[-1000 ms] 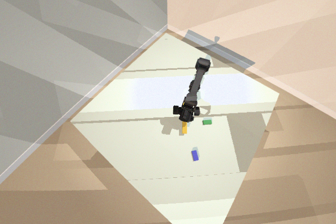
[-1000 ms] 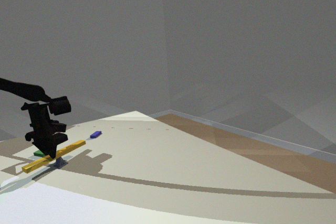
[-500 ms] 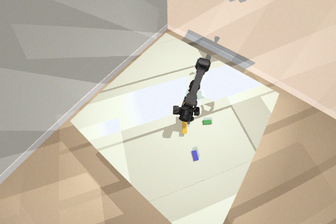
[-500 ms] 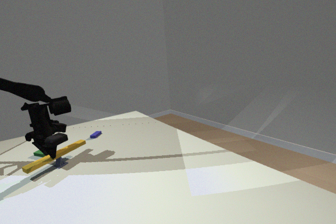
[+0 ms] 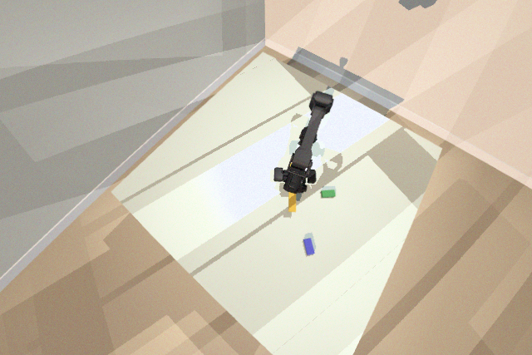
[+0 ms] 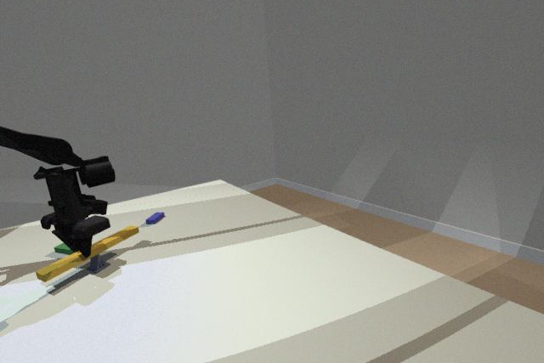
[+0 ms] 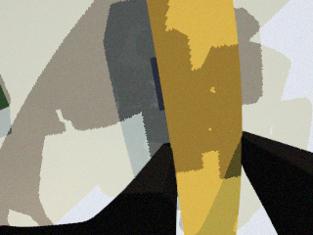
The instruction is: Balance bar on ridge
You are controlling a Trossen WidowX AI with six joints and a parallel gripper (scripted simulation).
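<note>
Right now my gripper tip is 2 cm to the right of the long yellow bar and 2 cm short of it. From my gripper tip the other things lie so: green block (18 cm to the left, 7 cm behind, 4 cm below); blue block (23 cm to the left, 20 cm ahead, 4 cm below).
</note>
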